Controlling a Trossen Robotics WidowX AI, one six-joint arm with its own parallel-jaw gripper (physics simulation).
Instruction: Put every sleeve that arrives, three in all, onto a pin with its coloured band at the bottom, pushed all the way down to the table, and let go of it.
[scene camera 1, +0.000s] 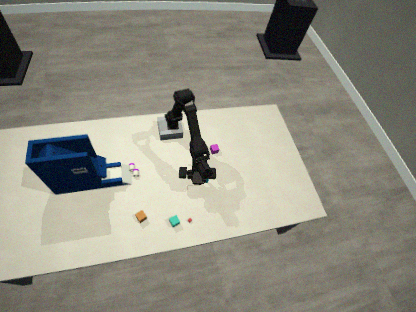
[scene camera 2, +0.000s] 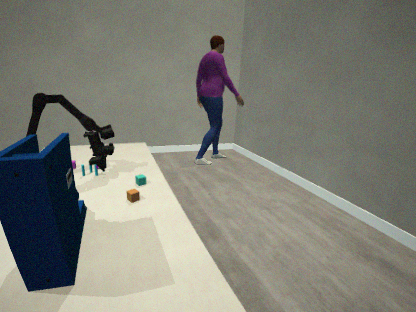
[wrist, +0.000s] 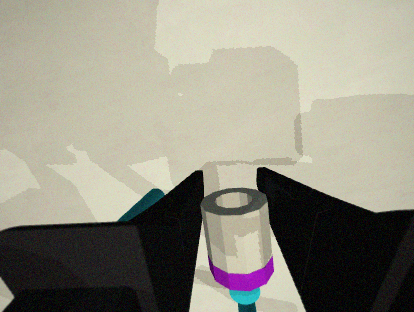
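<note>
My gripper (scene camera 1: 199, 182) (scene camera 2: 104, 168) (wrist: 229, 176) is shut on a pale sleeve (wrist: 239, 237). In the wrist view the sleeve's purple band is at its lower end and its open grey rim at its upper end. A cyan pin (wrist: 245, 296) shows its top right below the band; whether it enters the sleeve cannot be told. Another pin (wrist: 144, 206) is partly hidden behind the left finger. Upright pins (scene camera 2: 83, 170) (scene camera 2: 96, 170) stand near the gripper in scene camera 2. Two white sleeves (scene camera 1: 132, 167) (scene camera 1: 136, 173) with magenta bands on top stand at the feeder's outlet.
The blue feeder (scene camera 1: 75, 170) (scene camera 2: 37, 220) stands on the pale table (scene camera 1: 280, 190). An orange cube (scene camera 1: 141, 216) (scene camera 2: 133, 195), a teal cube (scene camera 1: 174, 220) (scene camera 2: 141, 179) and a small red cube (scene camera 1: 190, 220) lie toward the front. A magenta cube (scene camera 1: 214, 148) lies beside the arm. A person (scene camera 2: 212, 95) stands beyond the table.
</note>
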